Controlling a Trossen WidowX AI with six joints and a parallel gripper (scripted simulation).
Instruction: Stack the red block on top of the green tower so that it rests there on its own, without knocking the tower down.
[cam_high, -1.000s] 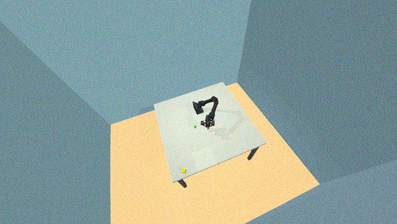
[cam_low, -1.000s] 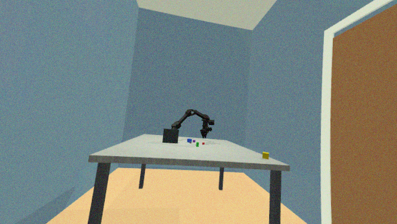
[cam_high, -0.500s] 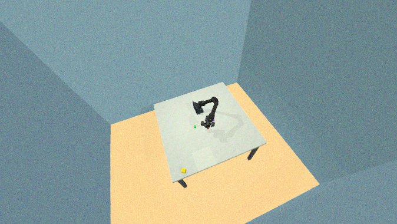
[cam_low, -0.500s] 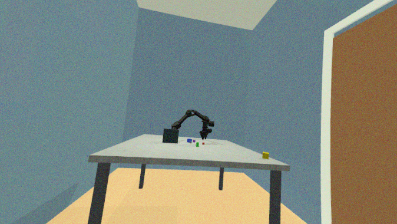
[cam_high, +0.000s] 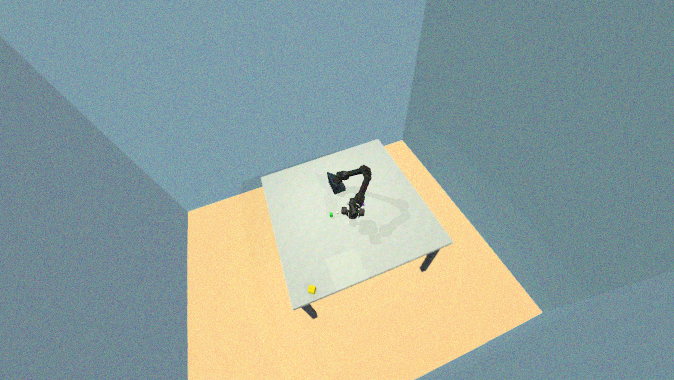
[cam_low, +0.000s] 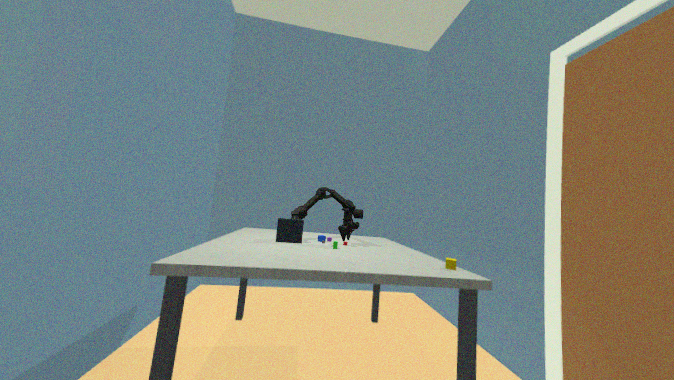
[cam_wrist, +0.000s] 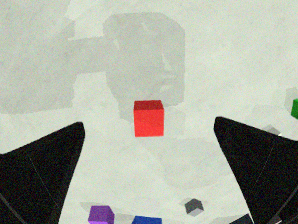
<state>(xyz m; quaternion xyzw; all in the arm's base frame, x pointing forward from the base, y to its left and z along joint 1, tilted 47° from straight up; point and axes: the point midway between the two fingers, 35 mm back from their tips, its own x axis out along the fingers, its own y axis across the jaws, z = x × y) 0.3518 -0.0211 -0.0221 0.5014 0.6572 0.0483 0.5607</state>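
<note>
Now: the red block 2 cm below my gripper tip. Also, from my gripper tip: small purple block (14 cm to the left, 8 cm behind, 2 cm below); blue block (14 cm behind, 12 cm to the left, 1 cm below); yellow block (55 cm to the right, 36 cm ahead, 1 cm below).
</note>
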